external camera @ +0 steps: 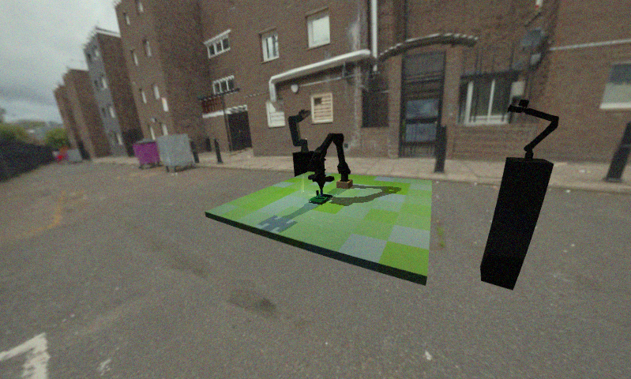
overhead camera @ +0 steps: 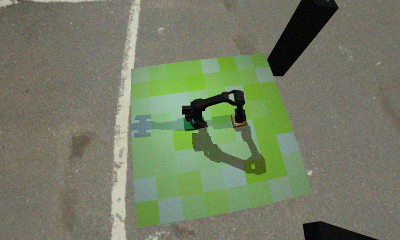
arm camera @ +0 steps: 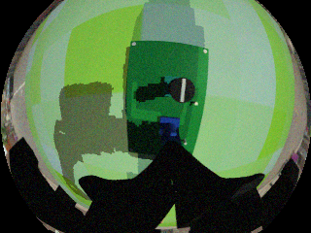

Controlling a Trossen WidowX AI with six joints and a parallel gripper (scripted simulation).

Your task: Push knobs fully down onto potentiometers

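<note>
Right now my gripper tip is 1 cm above the blue knob. Round my gripper tip: round dark knob: 5 cm ahead.
</note>
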